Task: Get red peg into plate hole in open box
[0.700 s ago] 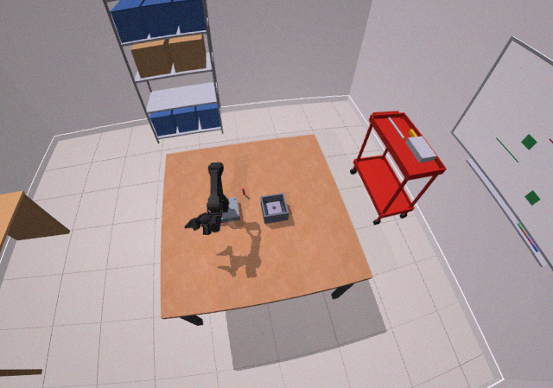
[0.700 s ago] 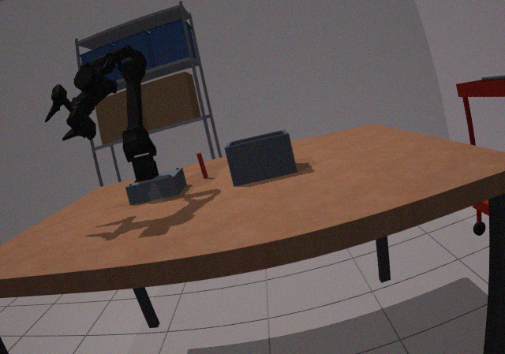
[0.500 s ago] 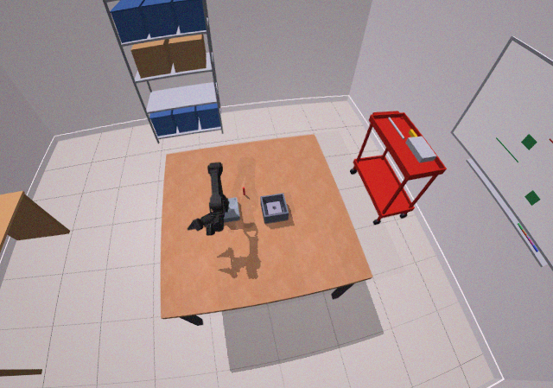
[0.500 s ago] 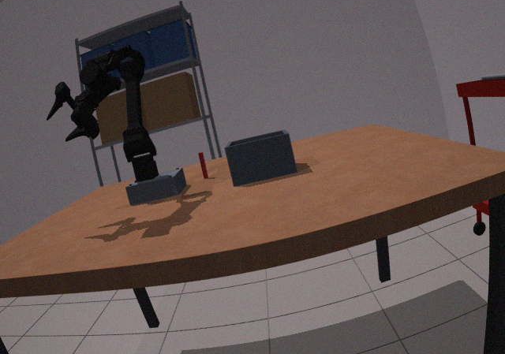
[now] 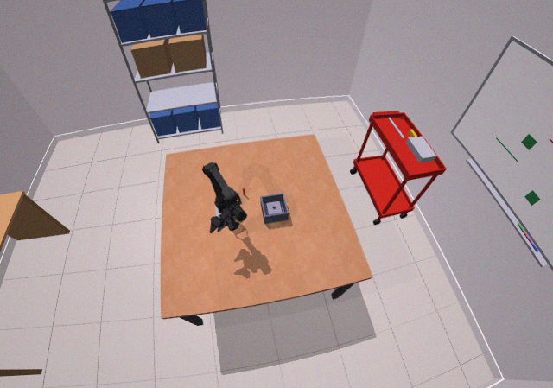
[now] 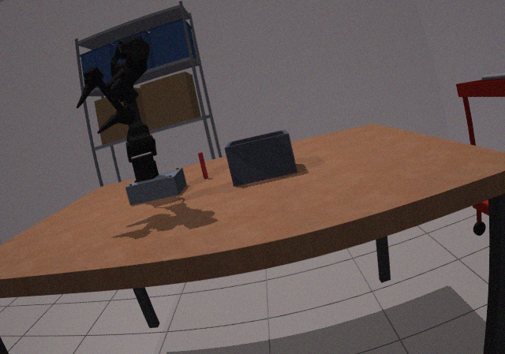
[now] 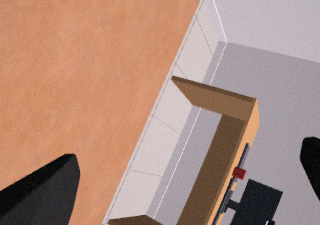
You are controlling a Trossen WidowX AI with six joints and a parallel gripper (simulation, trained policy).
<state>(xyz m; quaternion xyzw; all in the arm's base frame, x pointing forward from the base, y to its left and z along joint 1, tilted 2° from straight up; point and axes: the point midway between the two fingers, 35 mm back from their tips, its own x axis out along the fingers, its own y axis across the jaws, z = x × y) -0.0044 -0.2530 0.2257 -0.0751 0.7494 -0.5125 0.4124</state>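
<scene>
Right now the red peg is 41 cm to the left of my gripper tip, 22 cm below it and 17 cm ahead of it. Round my gripper tip: light grey plate (37 cm ahead, 25 cm to the left, 21 cm below); then dark grey box (37 cm ahead, 25 cm to the left, 23 cm below).
</scene>
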